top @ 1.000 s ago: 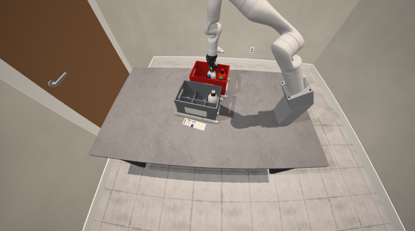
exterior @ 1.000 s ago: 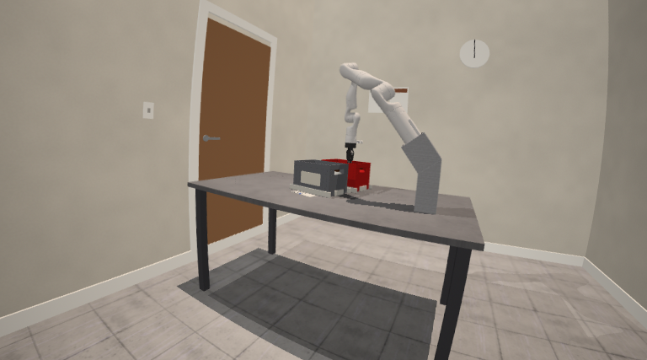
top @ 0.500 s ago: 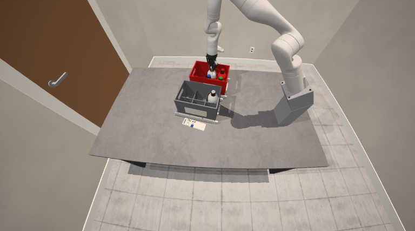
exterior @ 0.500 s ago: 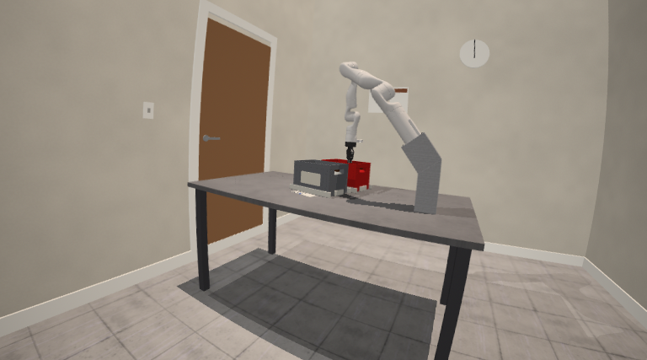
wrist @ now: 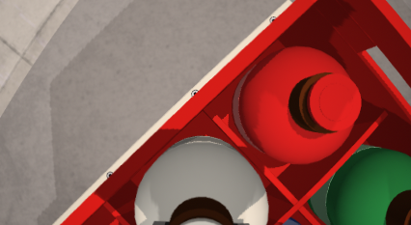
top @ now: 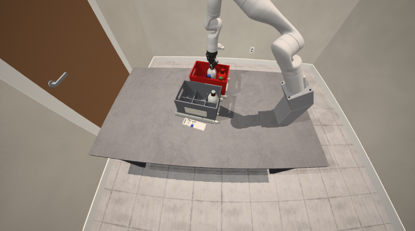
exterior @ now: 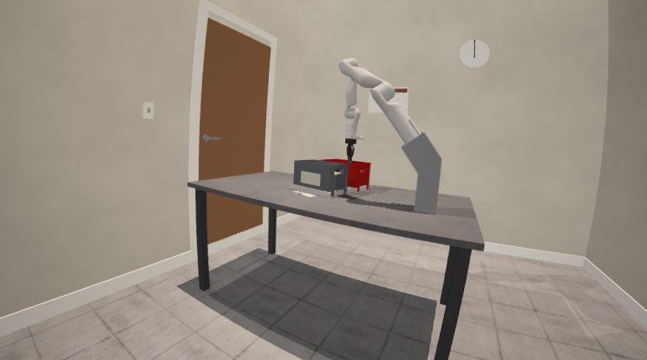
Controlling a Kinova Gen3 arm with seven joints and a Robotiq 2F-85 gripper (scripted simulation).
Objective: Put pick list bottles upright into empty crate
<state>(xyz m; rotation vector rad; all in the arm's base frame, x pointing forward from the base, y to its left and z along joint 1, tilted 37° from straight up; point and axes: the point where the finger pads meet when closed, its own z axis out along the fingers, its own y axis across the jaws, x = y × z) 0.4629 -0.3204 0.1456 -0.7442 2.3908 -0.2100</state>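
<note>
My hand is 100 mm above the red crate, 40 mm to the right of it and 10 mm short of it. Also, from my hand: blue-label bottle 100 mm below, 90 mm to the left, 20 mm ahead; green-label bottle 100 mm to the left, 100 mm below, 70 mm behind; red-label bottle 100 mm below, 90 mm behind, 10 mm to the left.
</note>
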